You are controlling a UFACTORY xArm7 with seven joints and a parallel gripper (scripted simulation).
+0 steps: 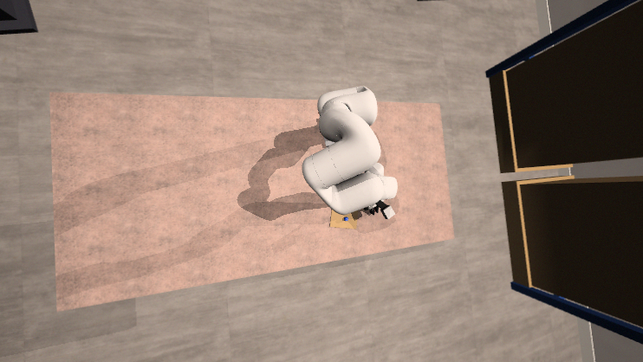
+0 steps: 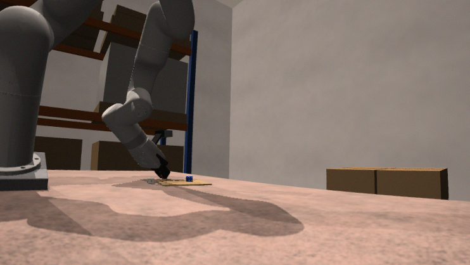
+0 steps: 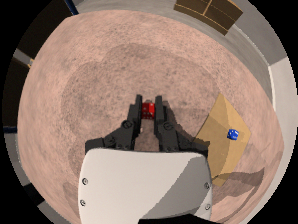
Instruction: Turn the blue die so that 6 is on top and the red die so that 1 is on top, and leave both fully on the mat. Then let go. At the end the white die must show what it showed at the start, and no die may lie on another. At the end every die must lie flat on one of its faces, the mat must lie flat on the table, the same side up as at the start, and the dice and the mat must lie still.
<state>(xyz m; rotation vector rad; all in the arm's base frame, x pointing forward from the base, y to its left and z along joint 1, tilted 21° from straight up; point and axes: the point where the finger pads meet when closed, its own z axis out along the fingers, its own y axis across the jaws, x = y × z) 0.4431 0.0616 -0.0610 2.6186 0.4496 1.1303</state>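
Now: hand 10 mm short of the red die and 10 mm above it. Round my hand: tan mat 150 mm to the right, 20 mm below, 20 mm behind; blue die 150 mm to the right, 10 mm below; white die 110 mm to the right, 110 mm behind, 20 mm below.
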